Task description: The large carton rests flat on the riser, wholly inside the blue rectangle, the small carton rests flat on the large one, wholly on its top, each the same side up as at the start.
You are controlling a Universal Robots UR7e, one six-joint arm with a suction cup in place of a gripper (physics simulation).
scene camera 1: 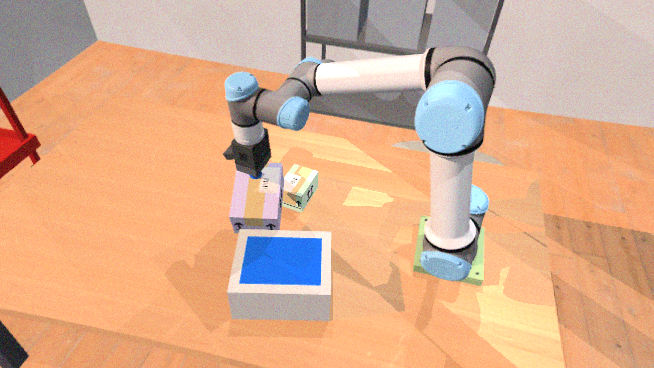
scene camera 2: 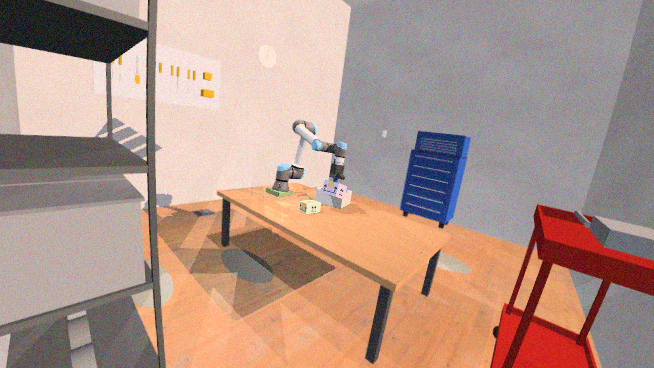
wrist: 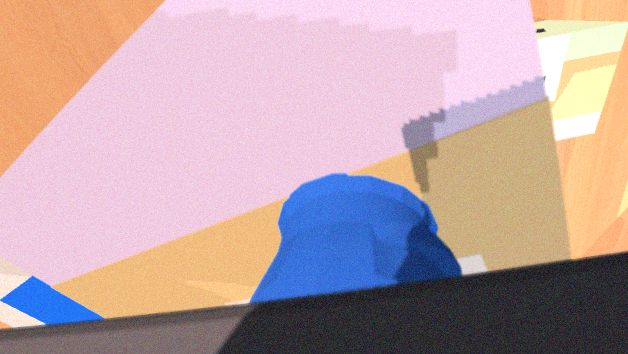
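The large lilac carton (scene camera 1: 256, 197) (scene camera 2: 332, 188) (wrist: 225, 115), with a tan tape strip, hangs from my suction cup (scene camera 1: 256, 175) (scene camera 2: 336, 179) (wrist: 352, 210), which is on its top, nearer the far end in scene camera 1. Its arrows point up. It is beyond the riser's rear edge in that view; the riser seems to hide its lower front edge, and contact cannot be told. The grey riser (scene camera 1: 280, 305) (scene camera 2: 343, 201) bears the blue rectangle (scene camera 1: 282, 261) (wrist: 52, 301), which is bare. The small pale-green carton (scene camera 1: 301, 188) (scene camera 2: 310, 207) (wrist: 590, 75) rests upright on the table, right of the large one.
The arm's green base plate (scene camera 1: 420, 262) (scene camera 2: 279, 192) is on the table (scene camera 1: 100, 240) (scene camera 2: 380, 240), right of the riser in scene camera 1. A red cart (scene camera 1: 17, 150) (scene camera 2: 545, 250), a shelf rack (scene camera 2: 152, 200) and a blue tool cabinet (scene camera 2: 434, 180) stand away from the table.
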